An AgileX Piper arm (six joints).
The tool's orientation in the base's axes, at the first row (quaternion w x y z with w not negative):
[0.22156 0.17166 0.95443 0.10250]
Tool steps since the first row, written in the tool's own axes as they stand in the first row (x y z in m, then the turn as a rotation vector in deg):
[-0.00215 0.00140 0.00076 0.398 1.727 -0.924]
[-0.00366 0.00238 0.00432 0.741 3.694 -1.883]
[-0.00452 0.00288 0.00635 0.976 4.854 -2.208]
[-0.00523 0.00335 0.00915 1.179 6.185 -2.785]
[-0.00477 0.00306 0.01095 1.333 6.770 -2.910]
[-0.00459 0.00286 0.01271 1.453 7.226 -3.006]
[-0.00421 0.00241 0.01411 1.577 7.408 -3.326]
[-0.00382 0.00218 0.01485 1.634 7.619 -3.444]
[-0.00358 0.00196 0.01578 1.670 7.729 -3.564]
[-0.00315 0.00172 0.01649 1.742 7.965 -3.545]
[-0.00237 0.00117 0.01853 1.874 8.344 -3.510]
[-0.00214 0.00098 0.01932 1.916 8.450 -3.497]
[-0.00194 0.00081 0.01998 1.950 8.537 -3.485]
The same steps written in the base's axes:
[0.00256 0.00058 0.00054 -0.271 1.627 1.129]
[0.00574 0.00134 -0.00174 -0.445 3.450 2.375]
[0.00753 0.00172 -0.00306 -0.464 4.566 2.885]
[0.00955 0.00223 -0.00512 -0.524 5.797 3.677]
[0.00990 0.00235 -0.00696 -0.546 6.378 3.886]
[0.01050 0.00244 -0.00864 -0.562 6.831 4.048]
[0.01069 0.00233 -0.01014 -0.762 7.006 4.331]
[0.01064 0.00236 -0.01101 -0.805 7.208 4.470]
[0.01080 0.00235 -0.01198 -0.859 7.308 4.592]
[0.01069 0.00238 -0.01284 -0.844 7.554 4.611]
[0.01082 0.00241 -0.01508 -0.832 7.956 4.632]
[0.01093 0.00241 -0.01592 -0.832 8.071 4.633]
[0.01102 0.00241 -0.01663 -0.831 8.165 4.633]

